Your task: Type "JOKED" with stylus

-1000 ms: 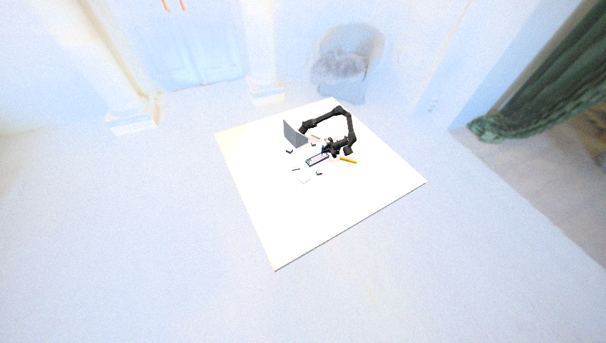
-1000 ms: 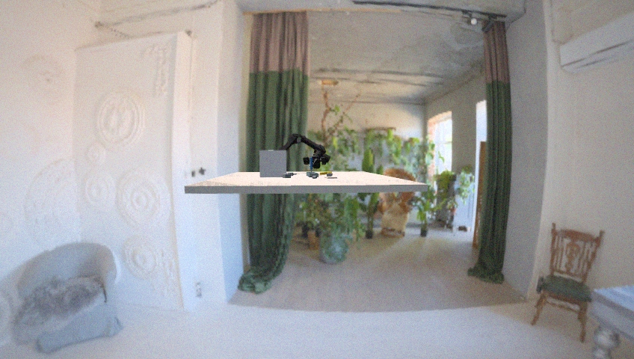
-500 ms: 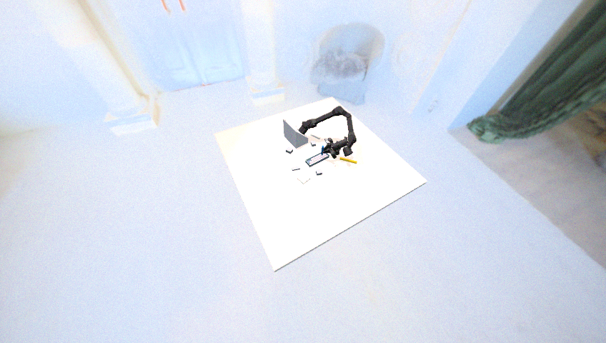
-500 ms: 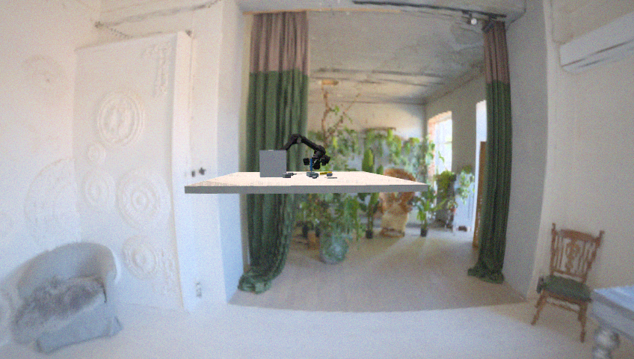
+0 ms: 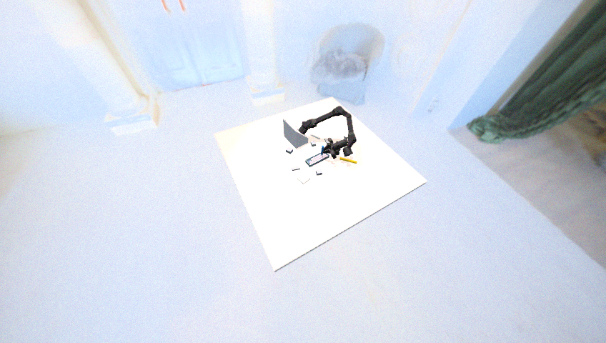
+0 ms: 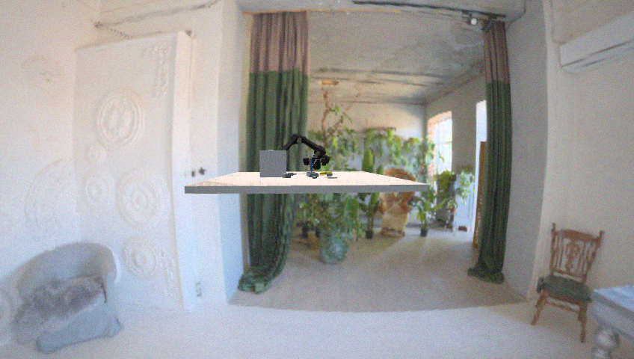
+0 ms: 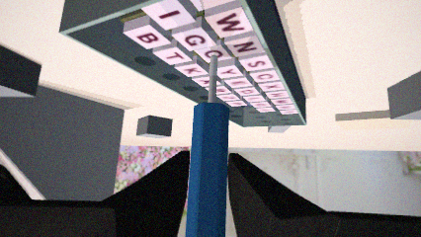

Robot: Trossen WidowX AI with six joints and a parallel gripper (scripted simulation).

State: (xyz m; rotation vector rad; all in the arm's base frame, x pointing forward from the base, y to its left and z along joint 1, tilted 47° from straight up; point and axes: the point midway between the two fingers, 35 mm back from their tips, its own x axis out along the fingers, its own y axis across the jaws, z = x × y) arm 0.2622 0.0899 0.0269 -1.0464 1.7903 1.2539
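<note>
The J key is 1 cm ahead of my gripper tip, 11 cm to the right of it and 5 cm below it. The rest, counted from my gripper tip: blue stylus (1 cm below); then yellow stick (13 cm ahead, 18 cm to the left, 6 cm below); then beige pad (12 cm ahead, 23 cm to the right, 6 cm below).
</note>
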